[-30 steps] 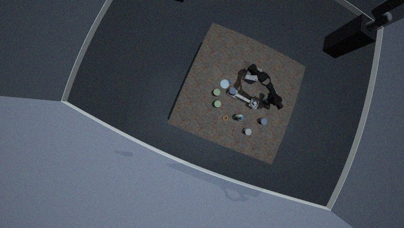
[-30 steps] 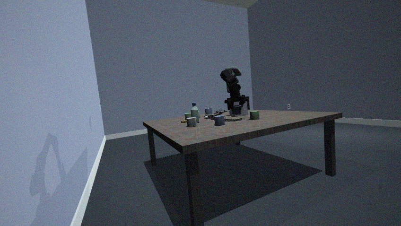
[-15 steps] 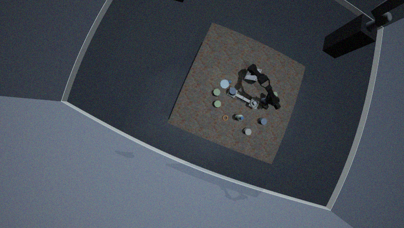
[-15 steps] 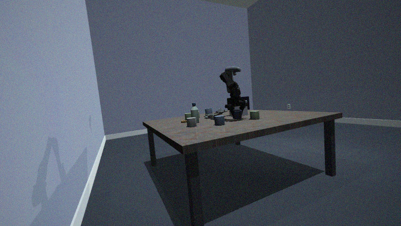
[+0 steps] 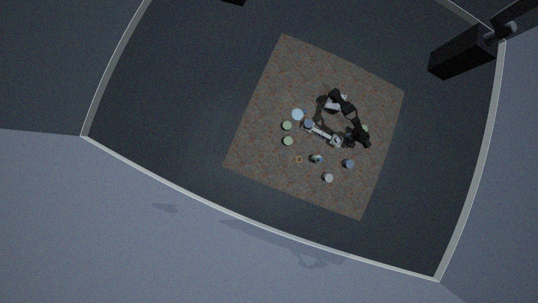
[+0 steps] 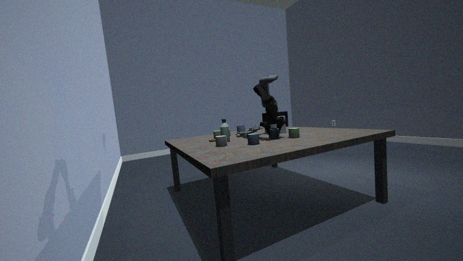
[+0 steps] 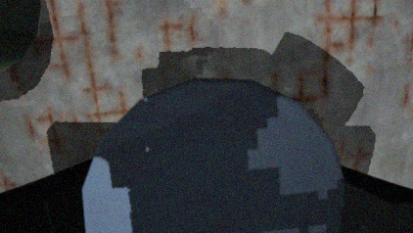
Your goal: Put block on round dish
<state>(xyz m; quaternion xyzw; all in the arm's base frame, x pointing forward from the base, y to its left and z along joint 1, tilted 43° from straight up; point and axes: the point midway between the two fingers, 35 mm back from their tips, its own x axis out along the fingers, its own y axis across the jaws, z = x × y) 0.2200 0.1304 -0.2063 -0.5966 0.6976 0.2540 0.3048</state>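
Now: gripper tip 12 cm to the left of the grey block, 8 cm short of it and 6 cm below it. From my gripper tip the other things lie so: grey balance bar 24 cm to the right, 7 cm ahead, 1 cm above; bottle 28 cm ahead, 22 cm to the right, 9 cm above; balance 24 cm to the right, 7 cm ahead.
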